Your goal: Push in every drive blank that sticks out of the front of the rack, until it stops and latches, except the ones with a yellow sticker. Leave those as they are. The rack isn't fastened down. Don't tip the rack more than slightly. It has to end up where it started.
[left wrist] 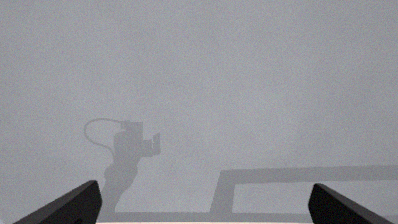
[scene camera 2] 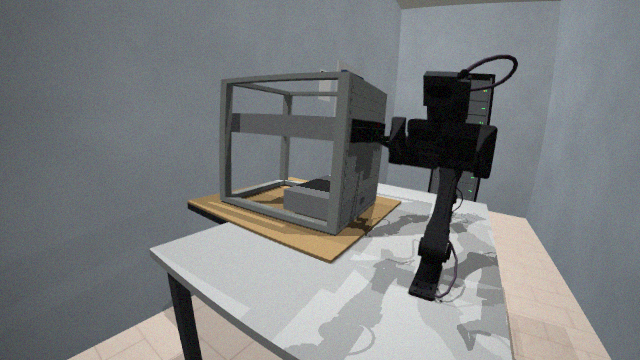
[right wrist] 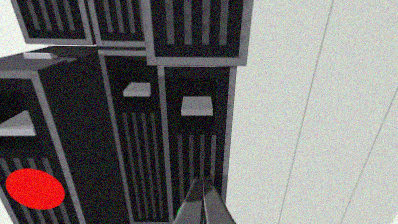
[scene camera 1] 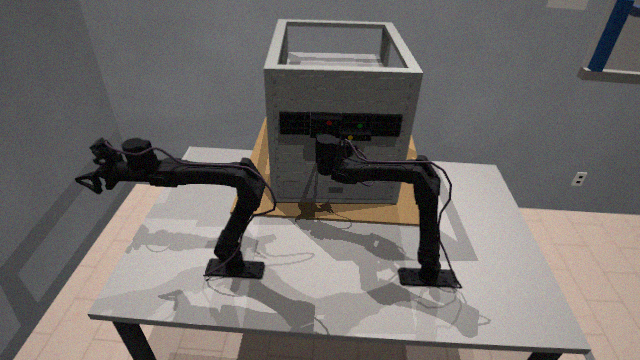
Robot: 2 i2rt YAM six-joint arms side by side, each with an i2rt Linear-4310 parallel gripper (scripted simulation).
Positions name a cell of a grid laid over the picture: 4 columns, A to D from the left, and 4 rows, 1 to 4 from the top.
Labels:
A grey rack shows in scene camera 2 (C3), in the right wrist view (D3) and in scene camera 1 (C1); in the left wrist view it is out of frame.

